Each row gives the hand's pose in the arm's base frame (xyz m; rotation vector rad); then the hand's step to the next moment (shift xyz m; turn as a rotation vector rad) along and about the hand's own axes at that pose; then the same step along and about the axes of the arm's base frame.
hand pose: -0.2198 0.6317 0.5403 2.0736 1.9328 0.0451
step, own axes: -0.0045 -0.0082 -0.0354 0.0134 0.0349 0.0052
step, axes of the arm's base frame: -0.0164 0.0030 0.0326 0.0362 0.0105 0.0010
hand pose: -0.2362 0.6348 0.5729 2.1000 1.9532 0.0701
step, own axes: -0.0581 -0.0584 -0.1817 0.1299 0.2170 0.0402
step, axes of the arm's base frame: -0.1016 -0.0242 0.1700 0.2312 0.1098 -0.0080
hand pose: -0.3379 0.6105 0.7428 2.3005 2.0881 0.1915
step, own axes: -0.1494 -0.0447 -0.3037 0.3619 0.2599 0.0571
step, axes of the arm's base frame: -0.0916 -0.1625 0.2859 0.2970 0.3370 -0.0038
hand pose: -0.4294 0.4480 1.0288 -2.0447 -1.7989 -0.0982
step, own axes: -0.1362 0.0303 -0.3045 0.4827 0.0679 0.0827
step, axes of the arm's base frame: 0.0725 -0.2359 0.2265 0.1264 0.4741 0.0609
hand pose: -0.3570 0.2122 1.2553 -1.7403 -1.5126 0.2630
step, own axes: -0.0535 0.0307 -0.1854 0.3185 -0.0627 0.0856
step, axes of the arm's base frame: 0.1235 -0.1261 0.0838 -0.0153 0.3225 0.0921
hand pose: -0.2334 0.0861 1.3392 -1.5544 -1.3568 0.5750
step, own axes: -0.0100 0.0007 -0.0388 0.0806 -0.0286 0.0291
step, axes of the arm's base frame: 0.0300 -0.0228 0.0137 -0.0162 0.0832 0.0312
